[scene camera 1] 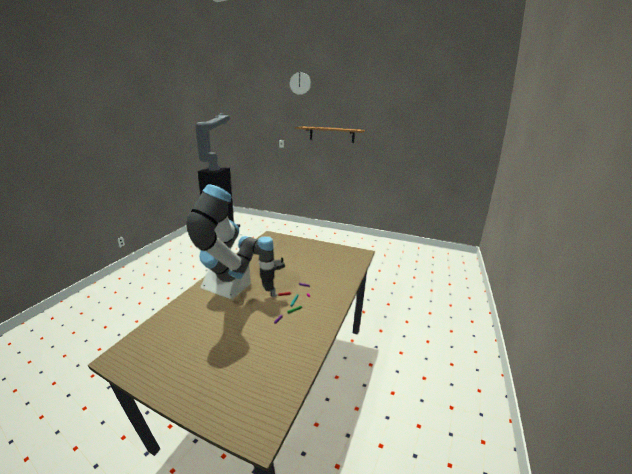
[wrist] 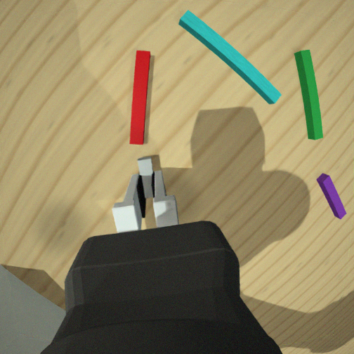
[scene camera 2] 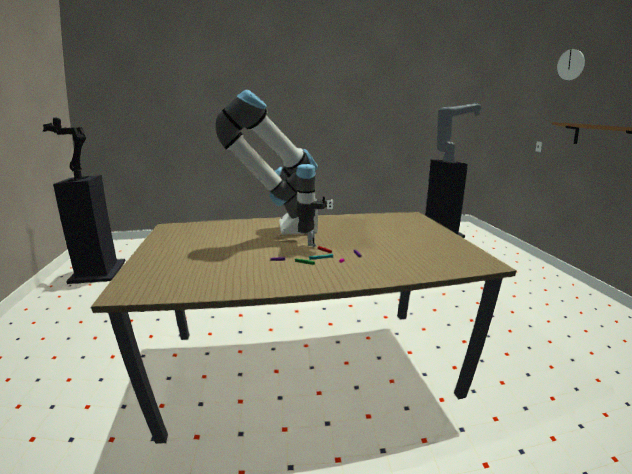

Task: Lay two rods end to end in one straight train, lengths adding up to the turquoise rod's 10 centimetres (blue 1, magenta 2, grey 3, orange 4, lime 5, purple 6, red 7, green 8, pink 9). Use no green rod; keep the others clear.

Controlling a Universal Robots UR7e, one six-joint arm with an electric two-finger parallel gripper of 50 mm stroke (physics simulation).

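Places are measured from the arm's base along level axes (x ahead, y left, z up), in metres.
Pixels of known places: gripper, fingertip midpoint: (scene camera 1: 273, 295) (scene camera 2: 311, 245); arm's base, link origin: (scene camera 1: 228, 269).
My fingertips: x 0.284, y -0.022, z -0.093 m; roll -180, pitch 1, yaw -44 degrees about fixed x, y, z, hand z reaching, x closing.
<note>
Ahead of a thing's pixels: the offset from my fingertips to its top centre. Level surfaces: height alone.
My gripper (scene camera 1: 273, 293) (scene camera 2: 311, 245) (wrist: 148, 185) is shut on a short grey rod (wrist: 145, 166), whose end sticks out past the fingertips. The red rod {0.049 m ahead, 0.047 m left, 0.001 m down} (scene camera 1: 284, 293) (scene camera 2: 324, 249) (wrist: 140, 97) lies beyond it, roughly in line, with a small gap between their ends in the wrist view. Whether the grey rod touches the table is unclear. The turquoise rod {0.121 m ahead, 0.012 m left, 0.001 m down} (scene camera 1: 294, 300) (scene camera 2: 321, 257) (wrist: 230, 57) lies slanted to the right of the red rod in the wrist view. The green rod {0.151 m ahead, 0.062 m right, 0.001 m down} (scene camera 1: 294, 309) (scene camera 2: 304, 261) (wrist: 309, 95) lies farther right.
One purple rod {0.104 m ahead, 0.161 m right, 0.001 m down} (scene camera 1: 278, 319) (scene camera 2: 277, 259) (wrist: 331, 196) lies near the green rod. Another purple rod {0.121 m ahead, 0.170 m left, 0.001 m down} (scene camera 1: 304, 284) (scene camera 2: 357, 253) and a short magenta rod {0.175 m ahead, 0.082 m left, 0.001 m down} (scene camera 1: 308, 295) (scene camera 2: 342, 260) lie on the other side of the turquoise rod. All rest on the wooden table {0.011 m down} (scene camera 1: 204, 387) (scene camera 2: 408, 244).
</note>
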